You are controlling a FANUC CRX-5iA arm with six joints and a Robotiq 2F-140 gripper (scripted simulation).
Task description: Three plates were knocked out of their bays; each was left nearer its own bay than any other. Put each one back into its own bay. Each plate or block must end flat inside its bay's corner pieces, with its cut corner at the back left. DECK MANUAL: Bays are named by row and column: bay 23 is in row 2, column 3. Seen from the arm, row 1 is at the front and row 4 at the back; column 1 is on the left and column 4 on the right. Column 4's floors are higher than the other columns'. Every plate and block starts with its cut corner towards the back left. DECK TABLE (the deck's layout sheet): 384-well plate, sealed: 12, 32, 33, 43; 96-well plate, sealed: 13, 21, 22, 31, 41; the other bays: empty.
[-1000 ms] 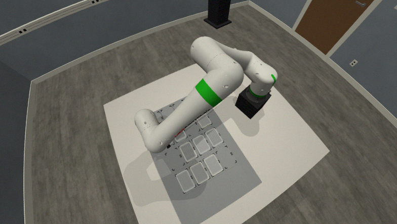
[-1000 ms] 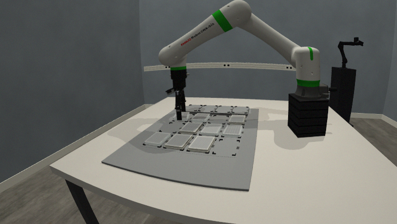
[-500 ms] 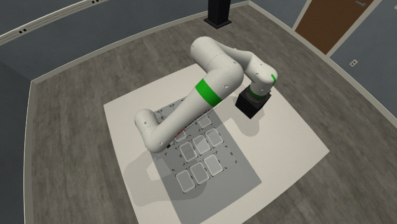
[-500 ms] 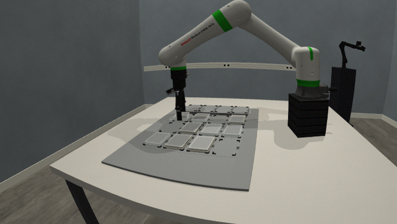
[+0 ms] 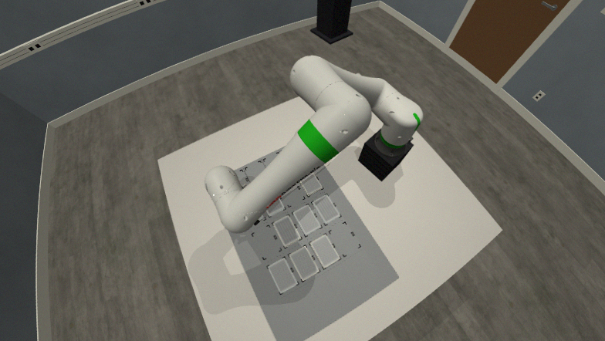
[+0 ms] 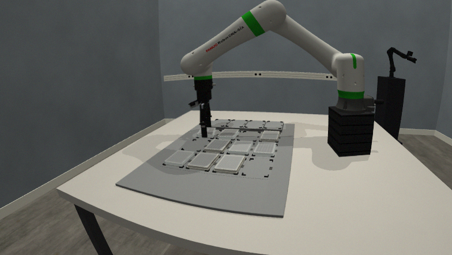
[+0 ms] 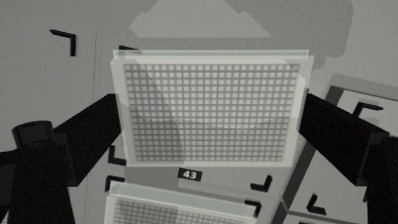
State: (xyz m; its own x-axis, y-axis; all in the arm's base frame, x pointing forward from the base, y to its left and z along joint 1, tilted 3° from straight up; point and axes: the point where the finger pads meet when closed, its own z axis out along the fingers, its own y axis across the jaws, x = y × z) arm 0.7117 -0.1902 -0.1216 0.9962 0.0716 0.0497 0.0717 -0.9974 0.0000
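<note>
My hand is 6 cm past the label 43, 2 cm above it and 1 cm to the right of it. Also, from my hand: plate (20 cm to the left, 20 cm behind, 1 cm below).
</note>
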